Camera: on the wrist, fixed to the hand. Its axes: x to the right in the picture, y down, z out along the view.
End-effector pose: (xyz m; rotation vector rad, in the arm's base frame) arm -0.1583 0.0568 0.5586 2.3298 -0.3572 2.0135
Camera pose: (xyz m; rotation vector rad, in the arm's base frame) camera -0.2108 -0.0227 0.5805 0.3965 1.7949 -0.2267
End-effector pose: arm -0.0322 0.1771 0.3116 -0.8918 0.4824 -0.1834
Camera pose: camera -0.0319 0.1927 0.2151 0.5917 1.5683 2.5240
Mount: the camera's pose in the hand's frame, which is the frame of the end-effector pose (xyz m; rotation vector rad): 0.0263 0.0852 -0.0400 -0.1363 0.3095 3.0998
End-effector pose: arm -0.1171 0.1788 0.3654 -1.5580 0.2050 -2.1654
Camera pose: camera -0.1370 0.0861 0.3418 0.2958 1.3563 0.3653
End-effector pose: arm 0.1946 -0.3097 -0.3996 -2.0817 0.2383 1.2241
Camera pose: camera 0.1957 -0.3938 -0.4494 -0.0478 -1.9601 -0.6685
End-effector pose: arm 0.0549 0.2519 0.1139 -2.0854 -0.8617 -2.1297
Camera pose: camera 0.0500 0.1727 0.1710 -0.4862 1.5636 -0.1516
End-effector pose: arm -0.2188 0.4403 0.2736 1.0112 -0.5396 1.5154
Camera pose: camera -0.3105 0.4686 0.2921 0.7299 0.9372 -1.4364
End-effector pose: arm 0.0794 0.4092 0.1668 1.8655 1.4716 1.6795
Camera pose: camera 0.0845 0.3725 0.2572 -1.0353 1.4911 -0.4814
